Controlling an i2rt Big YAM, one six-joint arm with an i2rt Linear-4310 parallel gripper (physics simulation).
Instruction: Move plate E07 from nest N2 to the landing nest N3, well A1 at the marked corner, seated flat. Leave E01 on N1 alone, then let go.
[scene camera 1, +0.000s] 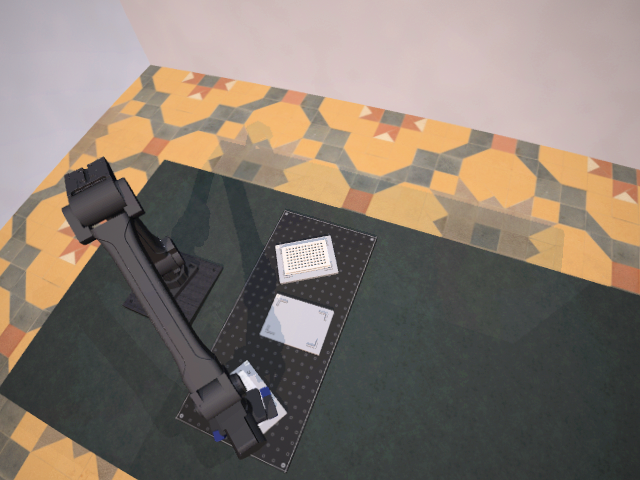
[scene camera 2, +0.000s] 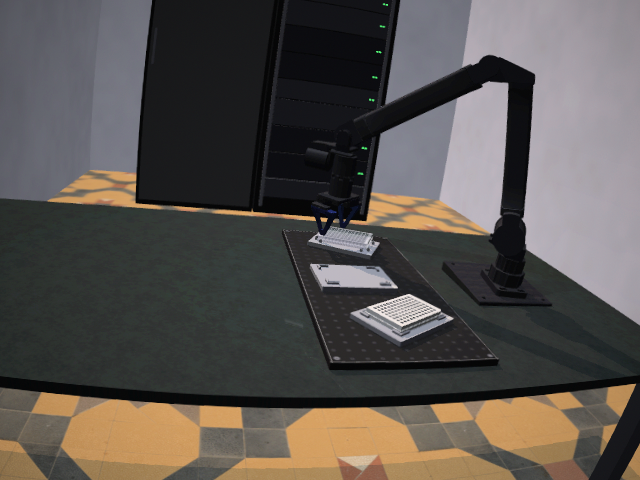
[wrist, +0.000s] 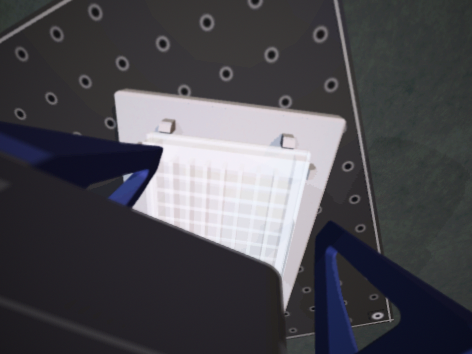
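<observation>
A clear multiwell plate (scene camera 2: 348, 237) (wrist: 220, 200), apparently E07, lies on a pale nest (scene camera 1: 245, 367) (scene camera 2: 341, 250) (wrist: 225, 112) at the far end of the perforated board in scene camera 2. My gripper (scene camera 1: 241, 413) (scene camera 2: 333, 229) (wrist: 244, 195) is open and empty over it. In the wrist view one blue fingertip overlaps the plate's left edge and the other stands right of the nest. The middle nest (scene camera 1: 297, 324) (scene camera 2: 354, 277) bears no plate. A cream plate (scene camera 1: 306, 256) (scene camera 2: 404, 311), apparently E01, sits on the third nest (scene camera 1: 333, 266) (scene camera 2: 402, 339). Labels and the A1 mark are unreadable.
The nests stand in a row on a dark perforated board (scene camera 1: 354, 268) (scene camera 2: 315, 330) (wrist: 250, 35) on the green table (scene camera 1: 465, 361) (scene camera 2: 155, 299). The arm's base plate (scene camera 1: 206, 279) (scene camera 2: 465, 284) stands beside the board. A dark server rack (scene camera 2: 266, 155) stands behind the table.
</observation>
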